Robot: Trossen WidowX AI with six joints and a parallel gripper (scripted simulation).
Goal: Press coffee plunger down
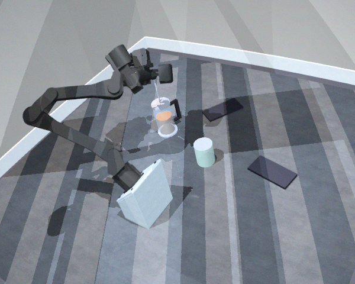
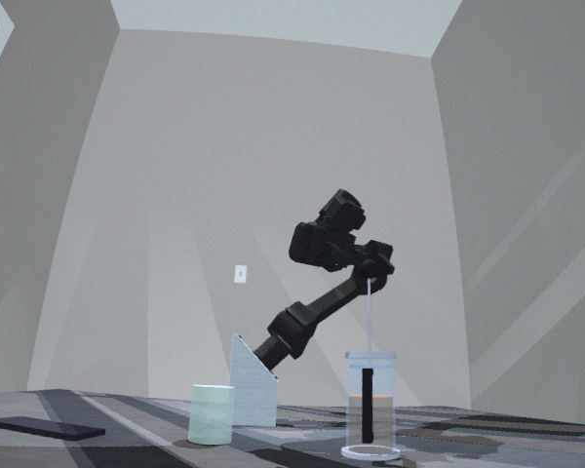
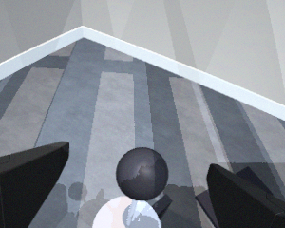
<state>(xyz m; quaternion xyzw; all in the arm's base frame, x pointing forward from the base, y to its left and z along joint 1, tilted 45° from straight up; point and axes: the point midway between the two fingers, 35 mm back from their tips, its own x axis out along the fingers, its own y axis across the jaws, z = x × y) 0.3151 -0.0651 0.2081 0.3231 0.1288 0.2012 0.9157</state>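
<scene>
Now: gripper tip 13 cm above the coffee press, 1 cm to the left of it and 1 cm short of it.
</scene>
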